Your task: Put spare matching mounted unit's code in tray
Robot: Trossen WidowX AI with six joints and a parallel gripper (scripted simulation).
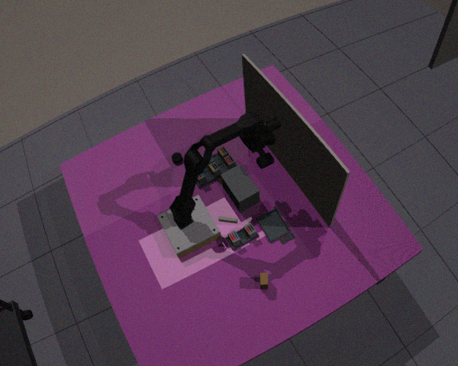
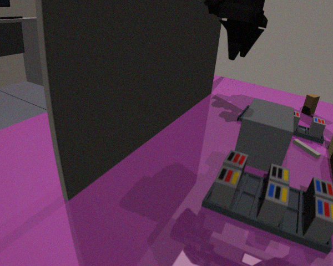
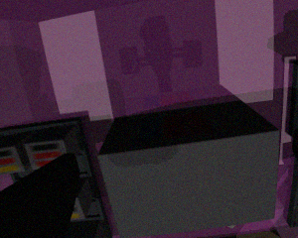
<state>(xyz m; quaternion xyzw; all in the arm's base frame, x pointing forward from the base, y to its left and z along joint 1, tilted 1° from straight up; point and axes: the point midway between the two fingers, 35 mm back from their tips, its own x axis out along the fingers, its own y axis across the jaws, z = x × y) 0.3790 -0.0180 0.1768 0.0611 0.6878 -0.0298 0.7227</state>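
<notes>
The rack lies 210 mm behind my gripper tip, 190 mm below it and 180 mm to the right of it. From my gripper tip the other things lie so: grey mounted unit (150 mm below, 100 mm behind, 10 mm to the left); tall dark panel (150 mm ahead, 20 mm to the right, 20 mm above); grey bar (210 mm behind, 200 mm below, 70 mm to the right).
</notes>
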